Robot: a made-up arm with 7 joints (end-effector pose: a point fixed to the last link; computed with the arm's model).
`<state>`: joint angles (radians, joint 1 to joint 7).
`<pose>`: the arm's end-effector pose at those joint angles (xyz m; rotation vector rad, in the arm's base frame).
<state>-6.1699 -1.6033 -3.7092 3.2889 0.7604 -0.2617 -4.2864</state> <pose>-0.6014 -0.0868 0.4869 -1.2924 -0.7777 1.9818</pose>
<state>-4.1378 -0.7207 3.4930 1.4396 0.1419 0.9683 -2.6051</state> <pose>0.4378 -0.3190 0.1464 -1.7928 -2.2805 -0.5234</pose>
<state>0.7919 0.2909 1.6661 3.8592 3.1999 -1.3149 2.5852</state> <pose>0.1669 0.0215 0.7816 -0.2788 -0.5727 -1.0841</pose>
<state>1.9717 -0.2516 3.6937 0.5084 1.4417 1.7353 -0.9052</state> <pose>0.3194 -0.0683 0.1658 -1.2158 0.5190 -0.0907</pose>
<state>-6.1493 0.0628 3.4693 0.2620 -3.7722 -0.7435 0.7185</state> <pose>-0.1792 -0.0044 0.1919 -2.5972 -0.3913 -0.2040</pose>
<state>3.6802 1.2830 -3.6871 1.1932 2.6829 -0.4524 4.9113</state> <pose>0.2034 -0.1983 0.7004 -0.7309 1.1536 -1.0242</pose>
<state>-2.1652 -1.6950 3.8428 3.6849 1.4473 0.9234 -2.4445</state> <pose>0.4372 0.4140 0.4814 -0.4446 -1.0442 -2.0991</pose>
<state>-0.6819 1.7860 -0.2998 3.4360 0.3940 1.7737 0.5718</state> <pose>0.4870 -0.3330 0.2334 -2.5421 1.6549 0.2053</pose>
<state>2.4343 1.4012 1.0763 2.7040 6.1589 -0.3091 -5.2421</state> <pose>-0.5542 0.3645 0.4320 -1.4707 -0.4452 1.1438</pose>
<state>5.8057 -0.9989 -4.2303 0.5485 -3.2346 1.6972 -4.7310</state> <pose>0.1230 0.3821 0.1330 -1.1946 1.6755 1.9359</pose>
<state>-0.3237 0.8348 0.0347 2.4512 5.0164 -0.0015 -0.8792</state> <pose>0.6364 -0.1256 0.5562 0.9526 1.2255 0.5736</pose>
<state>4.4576 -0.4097 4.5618 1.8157 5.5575 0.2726 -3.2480</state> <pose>-0.4317 0.3296 0.7237 -1.9378 0.1512 1.5552</pose>
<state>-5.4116 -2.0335 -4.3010 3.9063 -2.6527 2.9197 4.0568</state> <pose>-0.0492 -0.3707 0.3460 -0.0410 1.7790 2.3187</pose>
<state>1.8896 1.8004 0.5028 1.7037 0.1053 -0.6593 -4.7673</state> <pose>-0.2958 0.2718 -0.1245 -2.6071 -0.0195 0.6331</pose>
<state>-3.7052 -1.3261 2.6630 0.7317 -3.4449 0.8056 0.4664</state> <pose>-0.1029 -0.1834 -0.0760 1.2468 2.6894 -0.4240</pose>
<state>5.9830 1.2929 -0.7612 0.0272 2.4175 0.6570 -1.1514</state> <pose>-0.2592 -0.0403 0.1582 1.0695 -2.3778 -0.5084</pose>
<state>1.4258 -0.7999 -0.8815 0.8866 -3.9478 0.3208 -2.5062</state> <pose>0.4141 0.1781 0.5069 -1.4946 -0.3329 -1.5515</pose>
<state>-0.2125 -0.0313 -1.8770 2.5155 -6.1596 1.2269 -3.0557</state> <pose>-0.1748 -0.2878 0.9287 1.7972 0.9688 -1.1838</pose>
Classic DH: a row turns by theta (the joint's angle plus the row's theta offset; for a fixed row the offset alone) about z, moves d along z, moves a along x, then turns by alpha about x. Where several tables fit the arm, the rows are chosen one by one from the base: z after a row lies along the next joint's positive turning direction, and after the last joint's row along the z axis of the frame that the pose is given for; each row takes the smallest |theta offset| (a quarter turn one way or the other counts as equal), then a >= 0, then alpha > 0; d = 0 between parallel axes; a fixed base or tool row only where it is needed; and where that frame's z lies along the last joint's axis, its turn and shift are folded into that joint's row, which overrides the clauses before.
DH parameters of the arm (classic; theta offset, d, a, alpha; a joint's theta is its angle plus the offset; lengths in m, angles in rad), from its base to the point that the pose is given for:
joint 1: 0 0.35 0 -1.5708
joint 2: 0 0 0 1.5708
joint 3: 0 0.199 0.073 1.5708
joint 4: 0 0 0.081 1.5708
joint 5: 0 0.356 0 1.5708
joint 6: 0 0 0.077 -1.5708
joint 7: 0 0.098 0 0

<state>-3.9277 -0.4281 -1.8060 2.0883 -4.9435 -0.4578 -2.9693</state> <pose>0.5108 -0.0296 0.7193 1.3769 0.6913 1.6526</pose>
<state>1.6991 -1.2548 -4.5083 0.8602 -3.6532 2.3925 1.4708</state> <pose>-0.4051 -0.2165 0.2450 1.1616 1.0912 -0.6150</pose>
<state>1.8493 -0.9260 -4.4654 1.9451 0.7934 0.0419 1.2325</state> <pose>-0.3146 -0.5338 0.5962 -0.3698 -1.7344 1.4144</pose>
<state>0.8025 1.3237 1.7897 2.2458 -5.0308 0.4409 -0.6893</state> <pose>0.0946 0.6536 0.5458 -0.8667 0.0055 0.7223</pose>
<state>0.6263 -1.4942 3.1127 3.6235 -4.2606 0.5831 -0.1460</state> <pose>-0.4641 -0.3321 0.6120 -0.0431 -1.2200 2.5246</pose>
